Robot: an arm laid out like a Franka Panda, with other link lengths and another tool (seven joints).
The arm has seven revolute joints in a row. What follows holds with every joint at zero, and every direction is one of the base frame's.
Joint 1 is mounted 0.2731 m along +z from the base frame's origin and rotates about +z.
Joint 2 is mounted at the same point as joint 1 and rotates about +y.
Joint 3 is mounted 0.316 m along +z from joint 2 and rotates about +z.
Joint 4 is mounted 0.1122 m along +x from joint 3 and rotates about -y.
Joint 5 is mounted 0.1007 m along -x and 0.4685 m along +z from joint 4 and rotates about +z.
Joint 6 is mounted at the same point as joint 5 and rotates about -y.
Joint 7 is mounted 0.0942 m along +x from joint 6 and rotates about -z.
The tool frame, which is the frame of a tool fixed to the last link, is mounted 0.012 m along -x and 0.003 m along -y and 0.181 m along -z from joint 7; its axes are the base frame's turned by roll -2.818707, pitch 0 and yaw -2.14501 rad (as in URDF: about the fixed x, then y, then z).
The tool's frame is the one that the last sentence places.
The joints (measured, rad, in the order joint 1, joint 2, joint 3, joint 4, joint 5, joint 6, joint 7), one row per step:
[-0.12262 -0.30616 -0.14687 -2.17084 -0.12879 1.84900 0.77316]
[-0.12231 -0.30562 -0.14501 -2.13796 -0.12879 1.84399 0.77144]
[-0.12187 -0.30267 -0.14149 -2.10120 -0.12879 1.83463 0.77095]
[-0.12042 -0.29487 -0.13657 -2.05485 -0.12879 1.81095 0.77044]
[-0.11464 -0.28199 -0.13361 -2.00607 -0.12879 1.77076 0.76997]
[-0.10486 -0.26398 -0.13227 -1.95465 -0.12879 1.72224 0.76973]
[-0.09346 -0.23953 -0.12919 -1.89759 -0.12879 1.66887 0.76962]
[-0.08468 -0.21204 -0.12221 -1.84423 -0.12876 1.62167 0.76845]
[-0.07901 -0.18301 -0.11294 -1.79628 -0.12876 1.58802 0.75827]
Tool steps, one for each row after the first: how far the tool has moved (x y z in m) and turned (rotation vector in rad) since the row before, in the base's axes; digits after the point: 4 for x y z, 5 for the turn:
[0.0061 -0.0012 0.0178 -0.00783 -0.02613 0.00196]
[0.0061 -0.0002 0.0184 -0.00799 -0.02332 0.00195]
[0.0058 0.0012 0.0199 -0.00683 -0.01387 0.00276]
[0.0039 0.0031 0.0167 -0.00234 0.00470 0.00366]
[0.0036 0.0048 0.0144 0.00005 0.01518 0.00502]
[0.0047 0.0068 0.0133 0.00008 0.02077 0.00755]
[0.0057 0.0080 0.0098 -0.00085 0.02149 0.01052]
[0.0073 0.0077 0.0067 -0.00210 0.01595 0.02023]

